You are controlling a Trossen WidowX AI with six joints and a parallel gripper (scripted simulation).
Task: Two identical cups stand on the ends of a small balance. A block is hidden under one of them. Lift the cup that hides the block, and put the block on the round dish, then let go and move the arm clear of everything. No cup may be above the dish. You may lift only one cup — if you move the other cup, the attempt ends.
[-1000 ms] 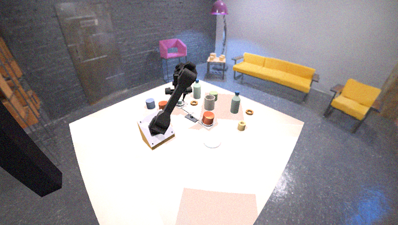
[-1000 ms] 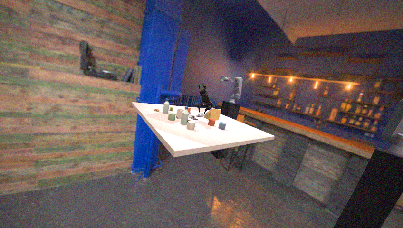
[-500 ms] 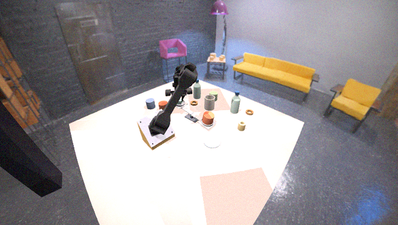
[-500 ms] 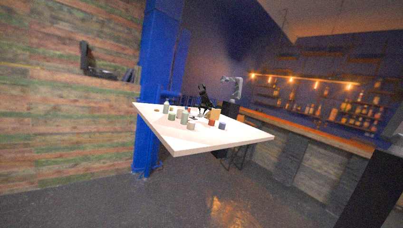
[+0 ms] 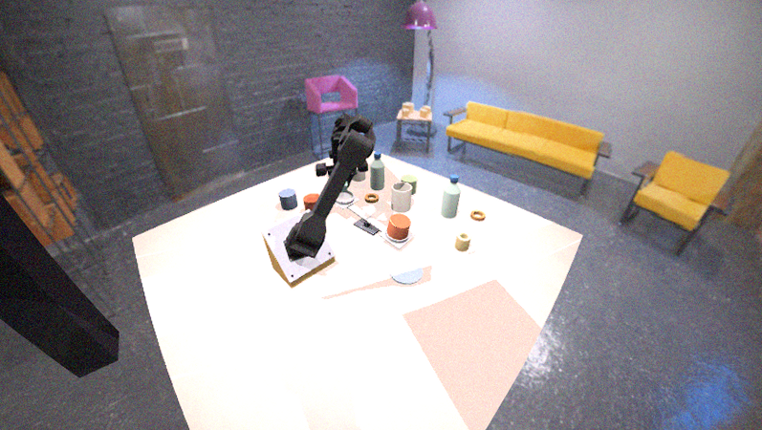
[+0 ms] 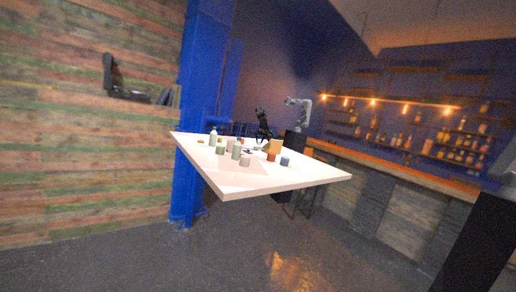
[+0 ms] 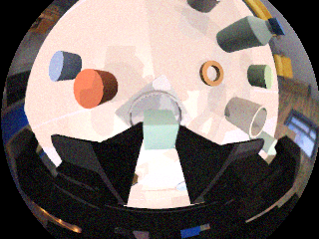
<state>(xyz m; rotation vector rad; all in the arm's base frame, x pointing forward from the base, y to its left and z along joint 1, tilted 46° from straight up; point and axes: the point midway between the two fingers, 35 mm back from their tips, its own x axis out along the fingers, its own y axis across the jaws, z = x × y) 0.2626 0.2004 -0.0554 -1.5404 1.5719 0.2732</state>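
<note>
The round white dish is 390 mm to the right of my gripper tip, 110 mm below it and 20 mm behind it. From my gripper tip the other things lie so: teal block (10 mm above); balance (120 mm to the right, 90 mm below, 30 mm ahead); balance beam (130 mm to the right, 80 mm below, 20 mm ahead).
</note>
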